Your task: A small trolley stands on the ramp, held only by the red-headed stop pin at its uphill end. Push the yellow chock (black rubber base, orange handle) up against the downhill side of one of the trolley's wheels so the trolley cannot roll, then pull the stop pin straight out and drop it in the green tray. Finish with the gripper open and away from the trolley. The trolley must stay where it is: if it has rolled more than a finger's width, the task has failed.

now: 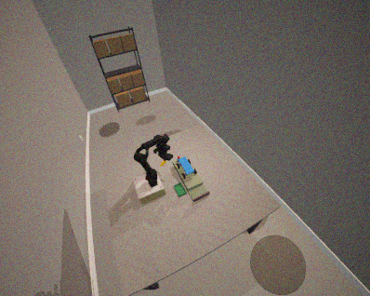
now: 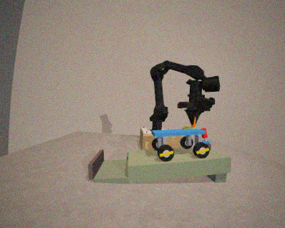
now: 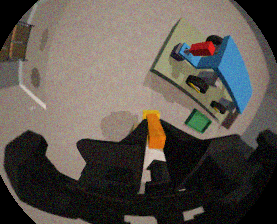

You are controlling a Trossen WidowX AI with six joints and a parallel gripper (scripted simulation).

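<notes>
Now: gripper tip 20 mm past the yellow chock, 10 mm to the left of it and 10 mm above it. Also, from my gripper tip: trolley 130 mm ahead, 150 mm to the right, 60 mm below; then red-headed stop pin 130 mm ahead, 30 mm to the right, 40 mm below; then green tray 10 mm behind, 250 mm to the right, 180 mm below.
</notes>
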